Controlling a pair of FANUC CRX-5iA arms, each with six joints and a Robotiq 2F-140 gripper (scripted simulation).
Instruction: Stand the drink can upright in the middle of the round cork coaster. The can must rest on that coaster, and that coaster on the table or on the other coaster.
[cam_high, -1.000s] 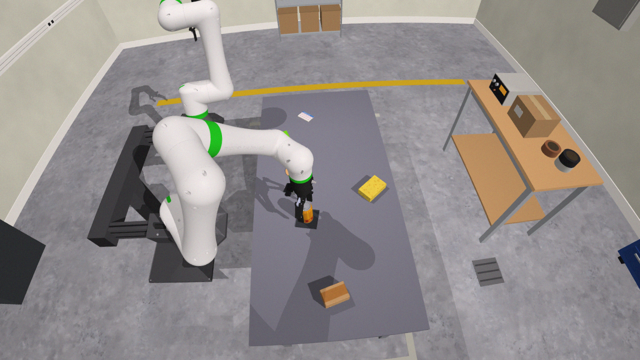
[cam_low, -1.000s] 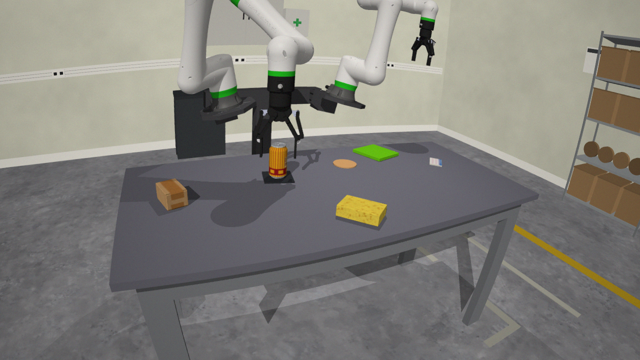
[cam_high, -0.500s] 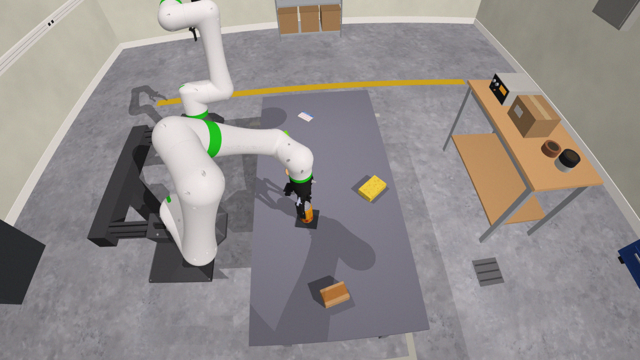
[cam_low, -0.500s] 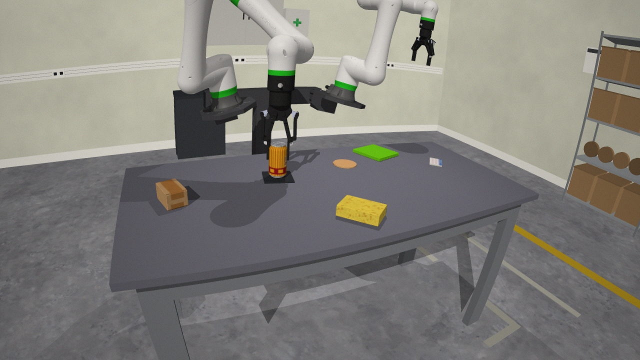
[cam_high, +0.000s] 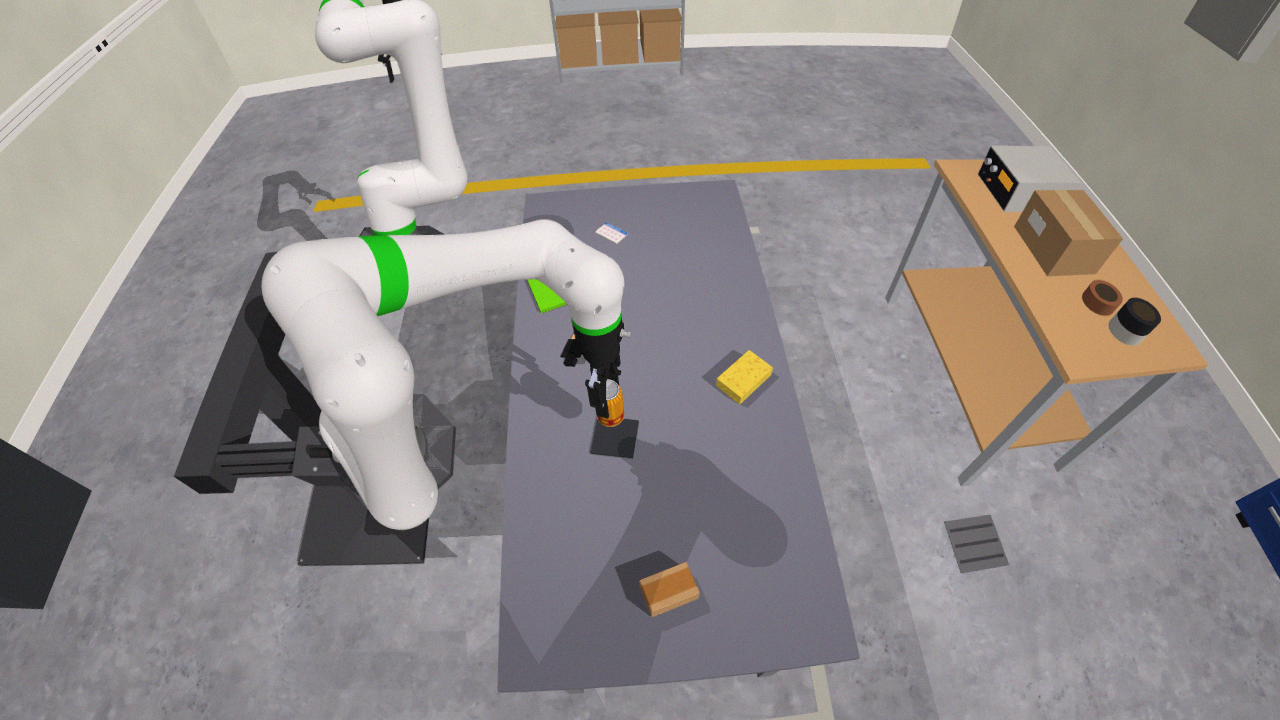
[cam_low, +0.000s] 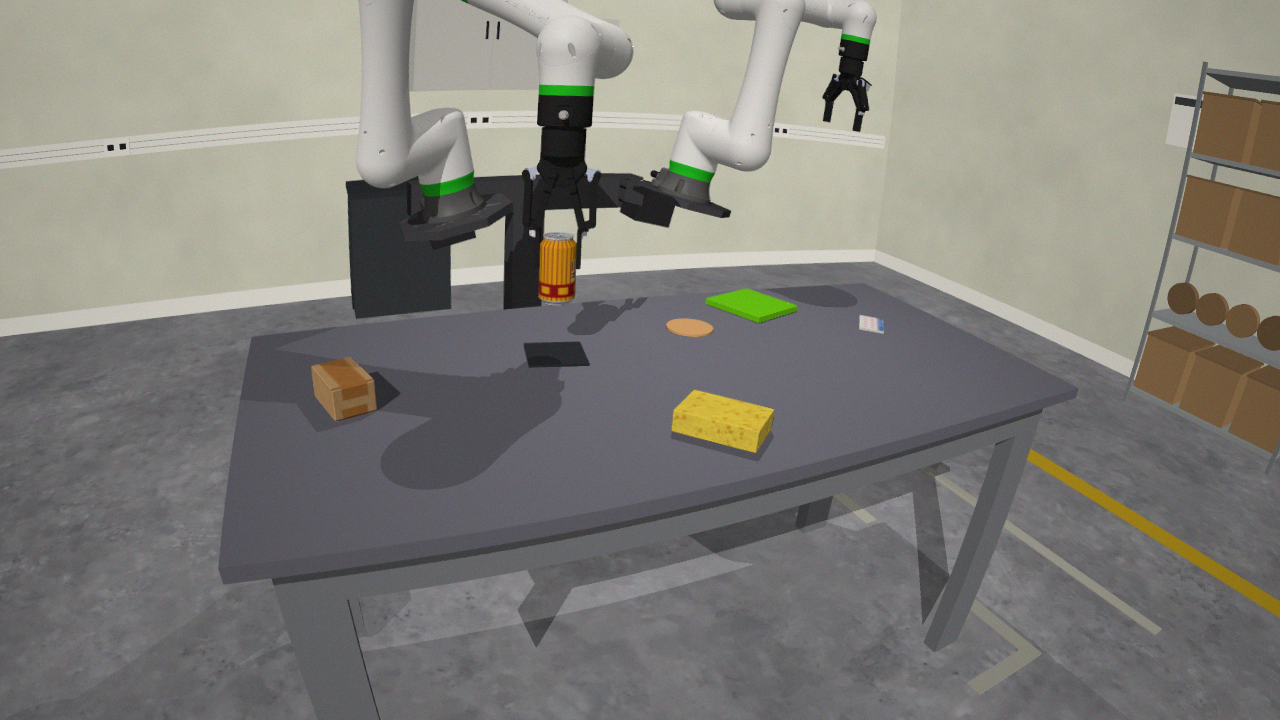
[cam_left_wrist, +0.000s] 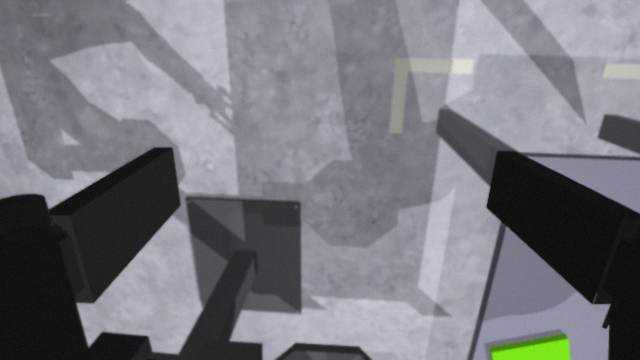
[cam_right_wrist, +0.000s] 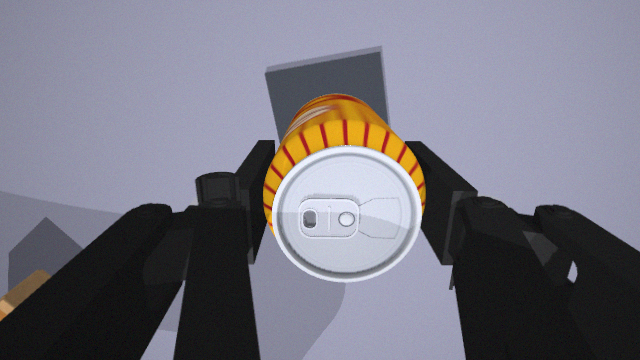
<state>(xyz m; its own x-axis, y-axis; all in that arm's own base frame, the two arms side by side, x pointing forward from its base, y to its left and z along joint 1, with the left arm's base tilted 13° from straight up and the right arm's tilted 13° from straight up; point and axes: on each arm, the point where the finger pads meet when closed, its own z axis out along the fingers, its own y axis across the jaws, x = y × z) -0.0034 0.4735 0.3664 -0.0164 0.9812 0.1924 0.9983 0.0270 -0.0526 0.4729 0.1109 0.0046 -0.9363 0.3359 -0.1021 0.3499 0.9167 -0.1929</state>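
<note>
Right now my right hand is 310 mm to the right of the round cork coaster and 190 mm above it. Round my right hand: dark square coaster (190 mm below); then flat green block (60 mm behind, 540 mm to the left, 190 mm below); then small printed card (150 mm ahead, 730 mm to the left, 190 mm below).
</note>
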